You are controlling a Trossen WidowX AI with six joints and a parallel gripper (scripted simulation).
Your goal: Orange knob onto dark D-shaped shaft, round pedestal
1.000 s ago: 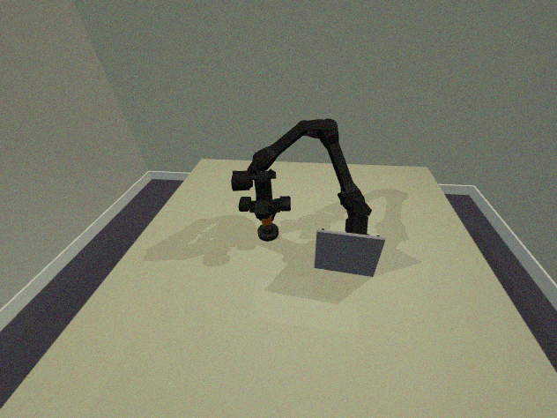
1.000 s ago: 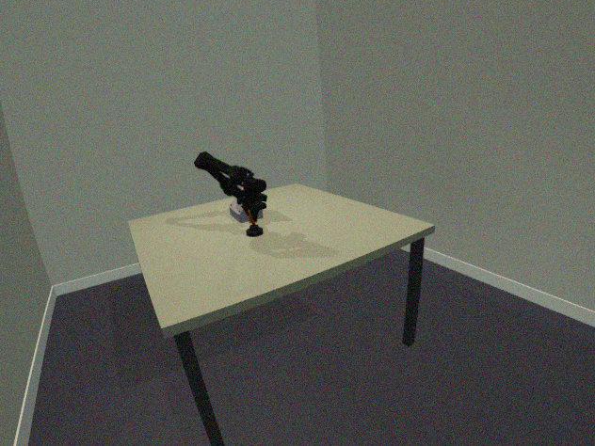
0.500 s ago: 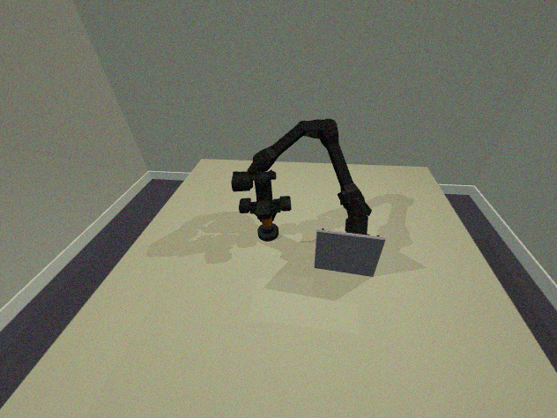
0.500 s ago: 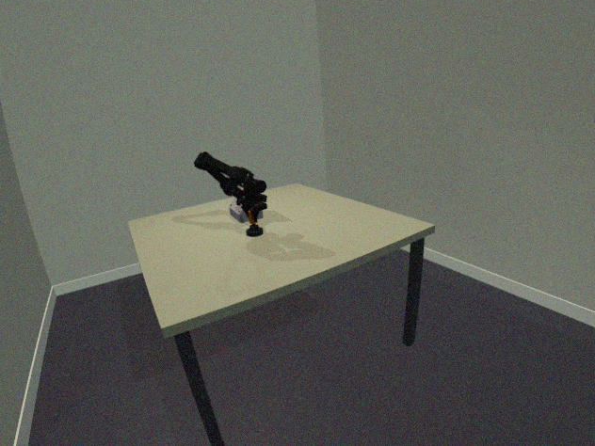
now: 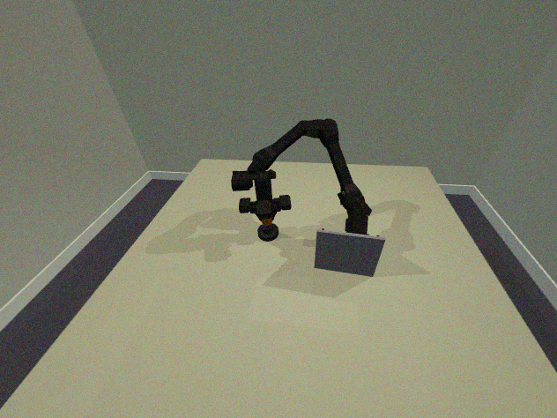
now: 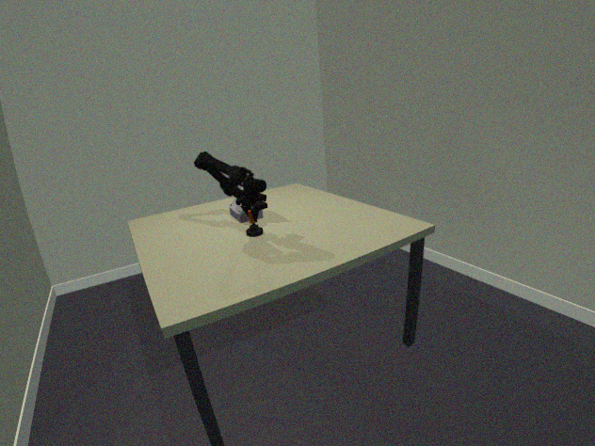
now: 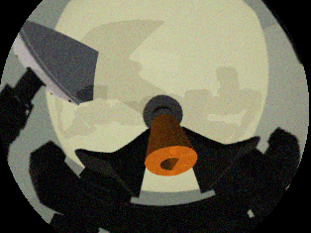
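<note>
Now: gripper tip 20 mm below the orange knob. From my gripper tip the other things lie so: round pedestal 40 mm below.
</note>
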